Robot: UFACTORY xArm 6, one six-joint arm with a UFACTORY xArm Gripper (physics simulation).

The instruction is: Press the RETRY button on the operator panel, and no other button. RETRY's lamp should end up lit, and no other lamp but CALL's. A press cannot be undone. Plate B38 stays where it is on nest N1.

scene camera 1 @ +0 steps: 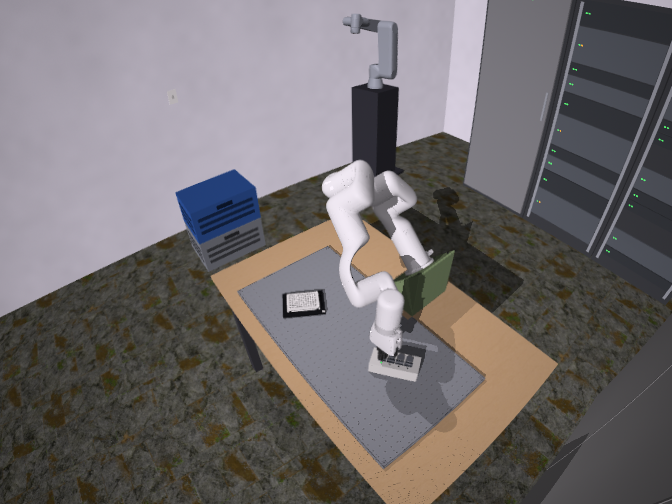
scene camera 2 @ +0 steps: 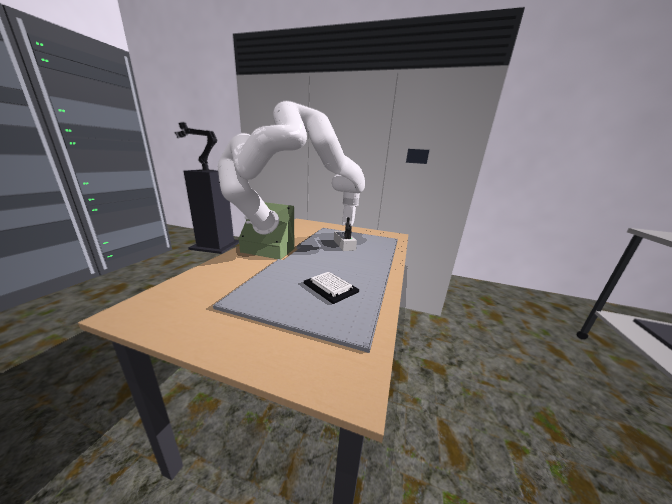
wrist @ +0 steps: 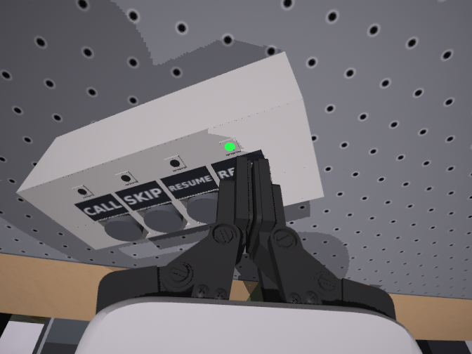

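The light grey operator panel (scene camera 1: 394, 371) (scene camera 2: 347, 245) (wrist: 165, 120) lies on the grey perforated mat. In the wrist view its labels read CALL (wrist: 101, 208), SKIP (wrist: 143, 196), RESUME (wrist: 190, 183) and a partly covered RETRY label (wrist: 226, 173). RETRY's lamp (wrist: 230, 146) is lit green; the lamps of CALL (wrist: 82, 191), SKIP (wrist: 126, 178) and RESUME (wrist: 175, 163) are dark. My gripper (wrist: 247, 176) is shut and empty, its tips at the RETRY position; they hide the RETRY button. White plate B38 (scene camera 1: 303, 301) (scene camera 2: 331, 283) sits flat on the black nest N1 (scene camera 1: 286, 312) (scene camera 2: 334, 299).
A green bracket (scene camera 1: 438, 282) (scene camera 2: 287, 230) stands by the arm's base at the mat's edge. The grey mat (scene camera 1: 325, 368) (scene camera 2: 260, 287) lies on the wooden table (scene camera 1: 510, 374) (scene camera 2: 179, 314). Blue and grey crates (scene camera 1: 225, 208) stand on the floor beyond the table.
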